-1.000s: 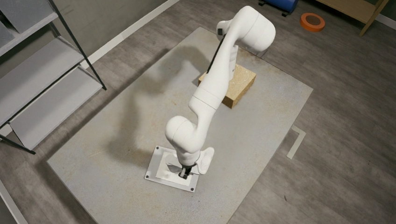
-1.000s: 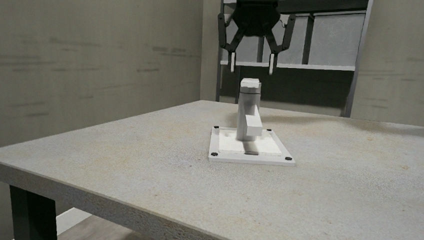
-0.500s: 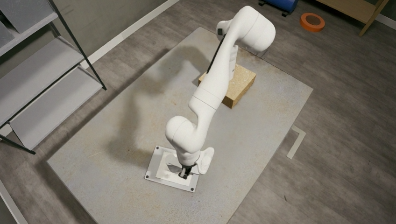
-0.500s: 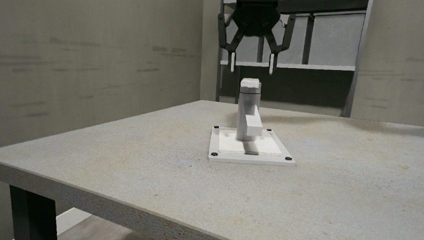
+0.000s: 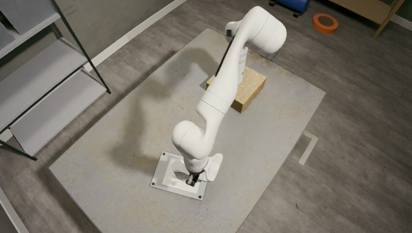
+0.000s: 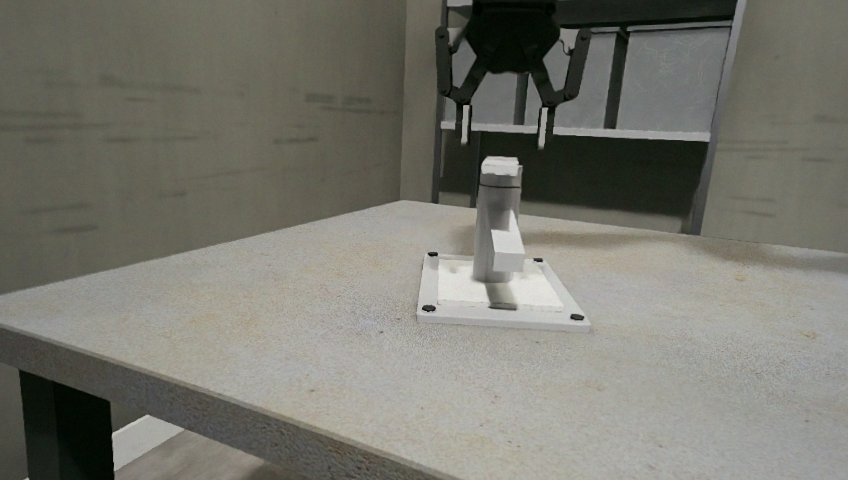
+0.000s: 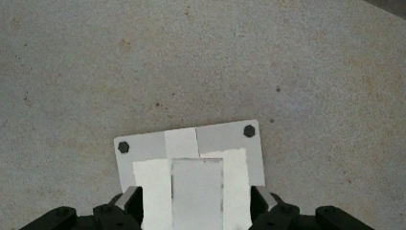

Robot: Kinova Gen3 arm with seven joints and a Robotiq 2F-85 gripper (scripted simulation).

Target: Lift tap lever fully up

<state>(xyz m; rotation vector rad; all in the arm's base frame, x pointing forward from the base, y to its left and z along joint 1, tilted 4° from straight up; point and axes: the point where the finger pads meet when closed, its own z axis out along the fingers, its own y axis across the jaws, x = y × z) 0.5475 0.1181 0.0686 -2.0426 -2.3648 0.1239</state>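
Now: hand 30 mm to the left of the lever, 30 mm above it and 10 mm short of it. Also, from my hand: white tap 90 mm below, 60 mm to the right, 10 mm ahead.
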